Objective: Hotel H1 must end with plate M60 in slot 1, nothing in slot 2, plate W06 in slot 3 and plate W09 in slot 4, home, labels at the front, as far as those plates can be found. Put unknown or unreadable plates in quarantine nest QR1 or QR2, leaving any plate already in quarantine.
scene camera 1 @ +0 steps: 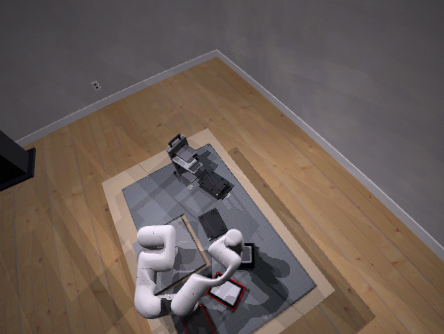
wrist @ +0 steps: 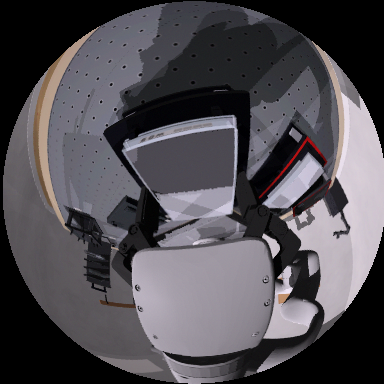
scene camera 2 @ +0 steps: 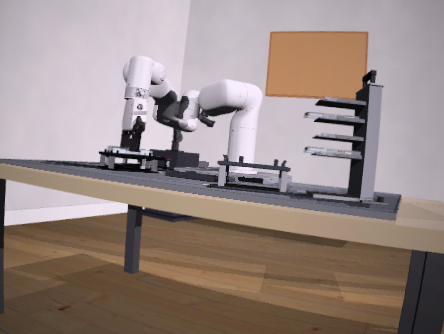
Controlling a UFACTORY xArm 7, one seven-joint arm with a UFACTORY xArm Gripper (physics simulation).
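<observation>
My gripper points down, its fingers closed on the two sides of a light plate at the black nest. The plate's edge label is too blurred to read. The hotel is upright at the far end; plates rest on its second shelf from the top and its lowest shelf, labels unreadable. The other two shelves show no plate. One red-edged nest holds a light plate. Another red-edged nest is beside it.
A raised black stand is near the hotel's foot. A flat dark pad lies between that stand and the nest at the gripper. A dark box stands behind the gripper in scene camera 2. The arm's bent links hang over the red-edged nests in scene camera 1.
</observation>
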